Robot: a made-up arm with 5 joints. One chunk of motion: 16 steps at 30 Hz.
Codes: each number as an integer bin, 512 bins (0 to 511) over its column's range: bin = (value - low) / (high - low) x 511, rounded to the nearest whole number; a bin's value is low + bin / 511 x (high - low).
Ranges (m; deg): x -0.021..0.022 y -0.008..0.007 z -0.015..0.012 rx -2.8..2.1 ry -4..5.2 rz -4.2..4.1
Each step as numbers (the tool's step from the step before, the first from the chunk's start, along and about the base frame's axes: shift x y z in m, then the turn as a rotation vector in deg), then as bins.
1 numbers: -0.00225 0.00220 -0.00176 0.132 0.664 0.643
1 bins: 223 347 251 306 259 298
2 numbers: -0.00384 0.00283 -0.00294 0.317 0.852 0.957
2 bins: 204 369 228 325 269 317
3 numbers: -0.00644 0.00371 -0.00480 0.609 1.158 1.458
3 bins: 173 399 193 356 286 348
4 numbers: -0.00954 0.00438 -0.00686 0.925 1.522 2.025
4 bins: 136 422 154 388 307 383
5 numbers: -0.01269 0.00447 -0.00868 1.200 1.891 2.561
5 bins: 99 425 120 417 327 416
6 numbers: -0.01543 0.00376 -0.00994 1.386 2.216 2.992
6 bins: 66 401 96 437 345 443
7 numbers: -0.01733 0.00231 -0.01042 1.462 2.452 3.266
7 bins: 44 351 87 444 358 460
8 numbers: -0.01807 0.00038 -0.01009 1.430 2.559 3.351
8 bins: 35 285 93 441 364 465
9 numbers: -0.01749 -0.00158 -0.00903 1.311 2.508 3.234
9 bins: 42 219 113 429 361 458
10 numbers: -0.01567 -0.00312 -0.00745 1.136 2.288 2.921
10 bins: 63 166 143 410 349 438
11 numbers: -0.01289 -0.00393 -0.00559 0.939 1.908 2.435
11 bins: 96 139 178 390 328 408
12 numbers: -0.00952 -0.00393 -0.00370 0.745 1.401 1.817
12 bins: 136 139 214 370 300 370
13 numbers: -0.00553 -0.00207 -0.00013 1.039 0.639 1.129
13 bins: 184 202 281 400 258 328
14 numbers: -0.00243 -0.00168 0.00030 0.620 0.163 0.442
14 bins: 221 215 290 357 231 286
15 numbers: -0.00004 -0.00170 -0.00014 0.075 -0.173 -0.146
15 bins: 249 215 281 300 213 250
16 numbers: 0.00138 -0.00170 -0.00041 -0.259 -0.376 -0.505
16 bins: 266 215 276 265 201 227
